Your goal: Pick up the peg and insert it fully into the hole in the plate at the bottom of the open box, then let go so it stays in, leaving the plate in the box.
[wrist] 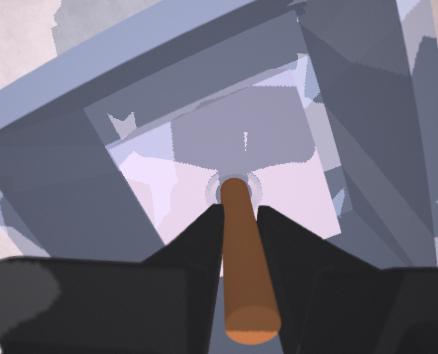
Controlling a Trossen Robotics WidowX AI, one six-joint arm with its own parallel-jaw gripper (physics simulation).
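Places are measured from the arm's base along level axes (x right, y ahead, z up), in centimetres.
Where they show: gripper, fingertip midpoint: (239,215).
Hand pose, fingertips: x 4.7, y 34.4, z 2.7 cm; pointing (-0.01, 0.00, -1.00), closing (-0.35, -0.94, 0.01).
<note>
Each offset is from my fingertips to the top centre of the thing. "spot": to the spot under its first point. Level surfaces: height alone.
The brown cylindrical peg {dx -0.4, dy +0.2, dz +4.8 cm} (248,265) is held between the two black fingers of my gripper (239,215), which is shut on it. The peg's far end points down into the box and overlaps the hole {spot: dx +0.5, dy -0.1, dz -2.8 cm} (234,176) in the pale plate, covering most of it. A raised round rim shows on both sides of the peg's tip. Whether the tip has entered the hole cannot be told. The pale pinkish plate {dx -0.4, dy +0.2, dz -2.7 cm} (285,195) lies at the bottom of the open blue-grey box {dx -0.4, dy +0.2, dz +1.1 cm} (200,90), partly in shadow.
The box walls rise around the plate: the left wall (65,195), the right wall (380,125) and the far wall with its lighter top rim (115,40). The fingers reach in over the near side of the box. A light mottled surface {dz -8.7 cm} (22,40) shows beyond the rim at the upper left.
</note>
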